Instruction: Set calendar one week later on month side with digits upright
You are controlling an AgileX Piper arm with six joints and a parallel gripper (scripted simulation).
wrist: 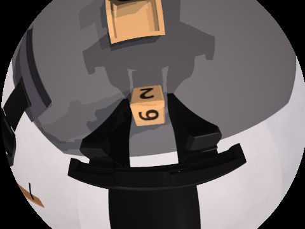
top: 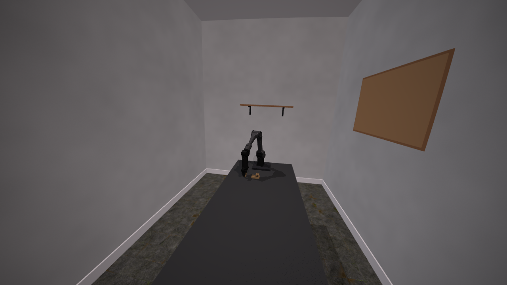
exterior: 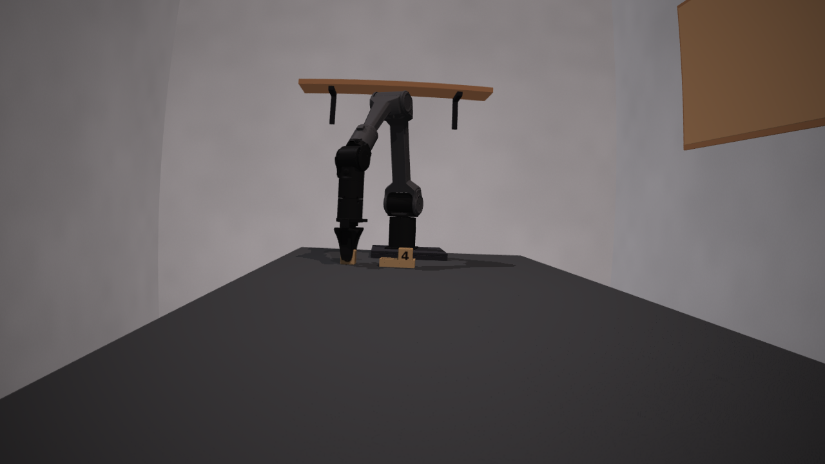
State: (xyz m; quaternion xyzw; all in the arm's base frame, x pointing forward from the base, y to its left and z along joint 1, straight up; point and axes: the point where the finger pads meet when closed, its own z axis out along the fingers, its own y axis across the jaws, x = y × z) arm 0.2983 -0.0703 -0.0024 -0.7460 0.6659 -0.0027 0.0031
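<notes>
The wooden cube lies 1 cm behind my hand, 13 cm to the left of it and 1 cm above it. Round my hand: wooden tray: 1 cm behind, 11 cm to the left, 1 cm below.
</notes>
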